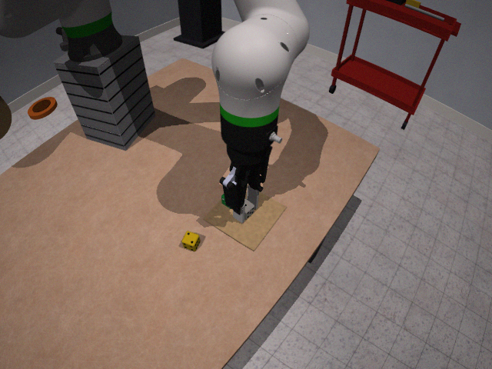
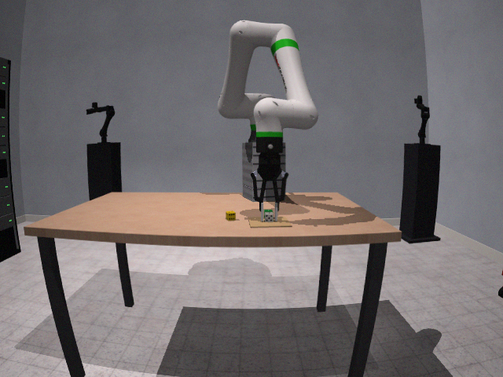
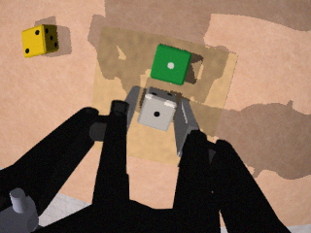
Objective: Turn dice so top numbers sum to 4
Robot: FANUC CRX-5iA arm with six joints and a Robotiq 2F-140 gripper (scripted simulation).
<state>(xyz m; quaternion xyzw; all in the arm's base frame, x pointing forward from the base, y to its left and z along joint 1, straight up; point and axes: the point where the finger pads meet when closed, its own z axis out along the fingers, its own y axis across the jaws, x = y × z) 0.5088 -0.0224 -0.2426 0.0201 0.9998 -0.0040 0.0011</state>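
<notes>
The white die lies 2 cm below my hand. The rest, counted from my hand: green die (5 cm behind, 2 cm below); then yellow die (14 cm to the right, 5 cm behind, 2 cm below); then tan mat (4 cm below).
</notes>
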